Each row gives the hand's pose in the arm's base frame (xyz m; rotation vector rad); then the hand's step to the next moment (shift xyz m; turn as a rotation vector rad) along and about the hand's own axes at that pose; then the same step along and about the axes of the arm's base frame.
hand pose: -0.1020 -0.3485 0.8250 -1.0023 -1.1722 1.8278
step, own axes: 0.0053 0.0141 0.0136 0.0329 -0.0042 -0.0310
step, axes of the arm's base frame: -0.0167 -0.0047 -0.0105 0.0142 0.0414 -0.0120
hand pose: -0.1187 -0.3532 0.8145 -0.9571 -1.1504 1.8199
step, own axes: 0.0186 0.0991 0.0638 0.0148 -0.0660 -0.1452
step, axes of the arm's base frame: -0.0847 -0.0360 -0.0759 0.1353 0.0847 0.0134
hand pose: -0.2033 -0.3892 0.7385 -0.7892 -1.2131 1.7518
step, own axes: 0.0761 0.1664 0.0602 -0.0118 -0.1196 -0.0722
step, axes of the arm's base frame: -0.1323 0.0139 -0.1393 0.1005 0.0403 0.0891
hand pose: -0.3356 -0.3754 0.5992 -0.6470 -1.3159 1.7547
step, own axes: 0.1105 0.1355 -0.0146 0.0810 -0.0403 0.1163
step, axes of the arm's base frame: -0.0882 0.0867 -0.1244 -0.1223 0.0129 0.0812
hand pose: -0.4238 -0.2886 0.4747 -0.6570 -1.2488 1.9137
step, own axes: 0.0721 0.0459 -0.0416 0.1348 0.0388 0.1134
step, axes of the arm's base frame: -0.0256 0.0692 -0.0600 -0.1762 0.0383 0.0063
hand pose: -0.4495 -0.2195 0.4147 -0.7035 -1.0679 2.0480
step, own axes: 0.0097 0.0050 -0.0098 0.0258 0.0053 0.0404
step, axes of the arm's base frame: -0.0004 0.0102 -0.0106 -0.0466 -0.0004 0.0125
